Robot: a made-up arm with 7 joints.
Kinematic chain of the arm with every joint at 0, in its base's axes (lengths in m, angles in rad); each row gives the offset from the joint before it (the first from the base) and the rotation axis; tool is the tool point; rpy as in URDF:
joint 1: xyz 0 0 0 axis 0.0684 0.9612 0.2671
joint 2: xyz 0 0.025 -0.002 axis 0.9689 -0.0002 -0.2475
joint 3: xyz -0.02 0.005 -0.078 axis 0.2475 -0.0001 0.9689
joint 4: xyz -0.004 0 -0.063 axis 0.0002 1 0
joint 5: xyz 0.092 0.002 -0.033 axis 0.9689 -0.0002 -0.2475
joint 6: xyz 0.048 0 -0.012 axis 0.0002 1 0
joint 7: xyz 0.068 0 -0.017 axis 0.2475 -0.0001 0.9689
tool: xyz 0 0 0 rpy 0 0.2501 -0.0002
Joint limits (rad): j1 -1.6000..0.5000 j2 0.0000..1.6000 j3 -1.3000..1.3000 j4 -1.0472..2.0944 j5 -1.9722..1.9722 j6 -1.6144..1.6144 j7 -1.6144..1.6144
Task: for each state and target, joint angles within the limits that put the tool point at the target. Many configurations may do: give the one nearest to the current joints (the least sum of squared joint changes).
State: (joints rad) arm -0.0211 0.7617 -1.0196 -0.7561 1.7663 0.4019 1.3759
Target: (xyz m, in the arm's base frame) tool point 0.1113 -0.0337 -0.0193
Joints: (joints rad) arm -0.1089 0.6846 -0.7225 -1.0358 1.7995 0.5759 1.3759
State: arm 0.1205 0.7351 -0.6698 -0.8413 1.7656 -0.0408 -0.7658
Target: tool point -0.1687 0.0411 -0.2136
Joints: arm 0.5000 0.9951 -1.3000 0.0131 1.8311 -0.5961 -0.7658
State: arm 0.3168 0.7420 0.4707 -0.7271 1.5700 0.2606 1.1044
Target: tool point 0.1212 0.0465 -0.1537
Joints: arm 0.4591 0.6344 -0.1641 -0.5873 1.5688 0.0345 1.1044
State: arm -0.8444 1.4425 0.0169 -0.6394 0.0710 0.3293 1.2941
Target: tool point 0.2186 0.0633 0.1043
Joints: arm -0.8626 1.3941 -0.0692 -0.3915 0.0603 0.3655 1.2941
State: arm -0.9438 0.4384 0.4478 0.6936 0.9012 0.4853 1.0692
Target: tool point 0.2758 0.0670 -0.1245
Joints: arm -0.6183 0.0747 0.1771 0.1915 0.9513 0.5009 1.0692
